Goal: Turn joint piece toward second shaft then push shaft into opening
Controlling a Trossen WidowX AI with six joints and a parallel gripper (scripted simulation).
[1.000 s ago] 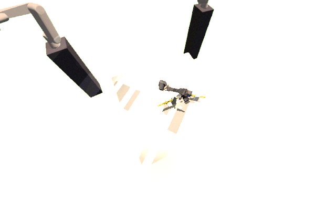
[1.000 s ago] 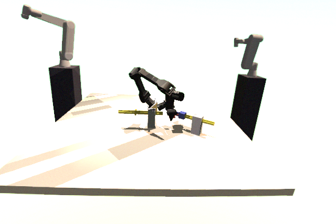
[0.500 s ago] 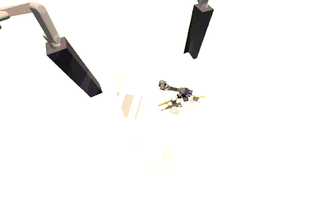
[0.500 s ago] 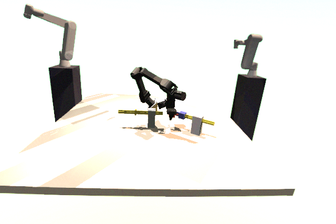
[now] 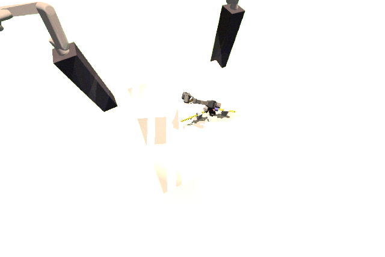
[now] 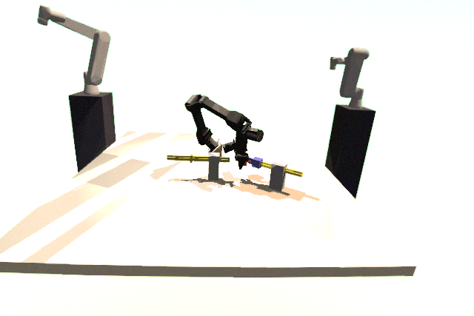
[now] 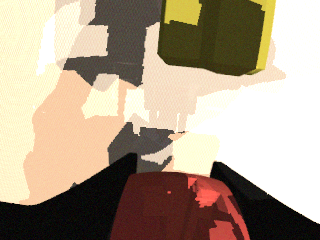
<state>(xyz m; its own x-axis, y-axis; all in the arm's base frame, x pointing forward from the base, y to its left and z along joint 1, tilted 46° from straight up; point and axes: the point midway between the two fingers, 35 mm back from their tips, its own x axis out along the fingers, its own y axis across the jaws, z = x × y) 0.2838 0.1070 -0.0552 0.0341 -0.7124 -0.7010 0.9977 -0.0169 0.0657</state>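
Right now the red joint piece is 40 mm above my gripper tip and 20 mm to the left of it.
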